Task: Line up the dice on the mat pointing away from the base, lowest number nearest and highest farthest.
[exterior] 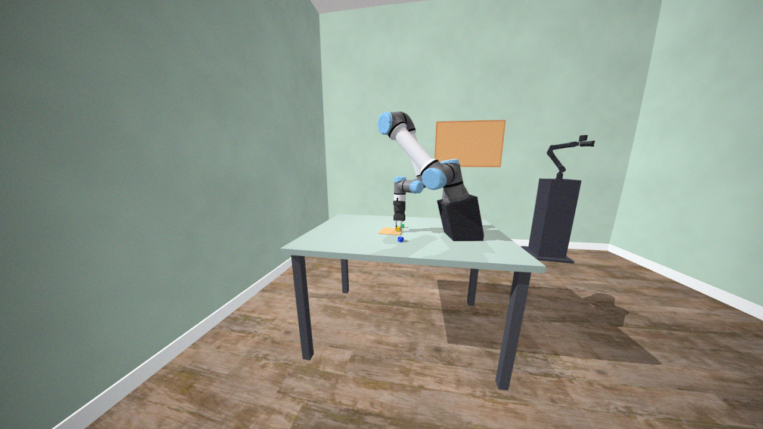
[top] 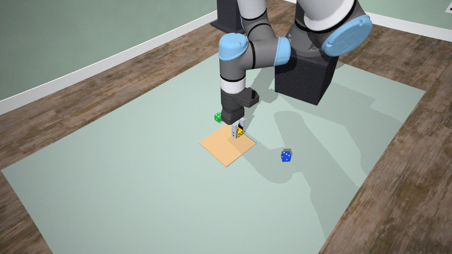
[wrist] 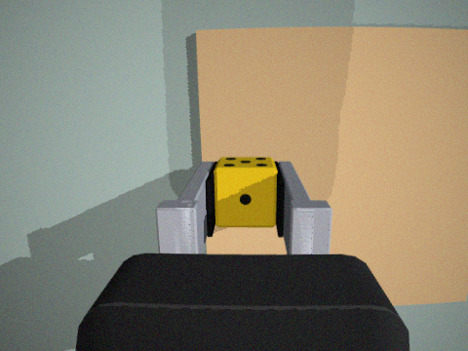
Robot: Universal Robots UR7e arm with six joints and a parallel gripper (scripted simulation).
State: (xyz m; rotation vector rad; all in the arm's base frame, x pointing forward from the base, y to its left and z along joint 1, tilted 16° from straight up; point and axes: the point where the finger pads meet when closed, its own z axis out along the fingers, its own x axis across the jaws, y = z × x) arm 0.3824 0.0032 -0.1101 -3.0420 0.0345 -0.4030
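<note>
My hand is 10 mm above the yellow die. Also, from my hand: blue die 40 mm behind, 180 mm to the left, 20 mm below; then green die 10 mm behind, 110 mm to the right, 20 mm below; then orange mat 50 mm ahead, 30 mm below.
</note>
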